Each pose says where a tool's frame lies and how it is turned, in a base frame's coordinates. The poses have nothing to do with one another.
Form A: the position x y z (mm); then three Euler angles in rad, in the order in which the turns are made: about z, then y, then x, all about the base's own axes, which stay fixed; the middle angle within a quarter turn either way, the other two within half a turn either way.
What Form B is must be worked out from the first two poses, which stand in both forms.
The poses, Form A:
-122 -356 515 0.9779 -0.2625 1.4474
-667 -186 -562 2.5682 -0.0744 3.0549
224 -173 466 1.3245 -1.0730 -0.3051
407 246 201 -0.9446 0.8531 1.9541
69 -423 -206 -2.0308 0.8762 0.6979
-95 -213 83 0.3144 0.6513 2.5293
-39 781 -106 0.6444 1.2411 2.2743
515 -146 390 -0.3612 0.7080 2.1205
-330 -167 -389 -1.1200 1.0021 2.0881
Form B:
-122 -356 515 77.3 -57.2 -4.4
-667 -186 -562 -178.1 -6.3 -147.4
224 -173 466 -62.8 5.0 83.3
407 246 201 107.7 35.9 61.6
69 -423 -206 -58.9 18.3 -107.4
-95 -213 83 148.9 -40.5 5.9
-39 781 -106 130.9 -71.3 36.0
515 -146 390 113.4 -0.9 44.7
-330 -167 -389 109.5 36.9 72.9

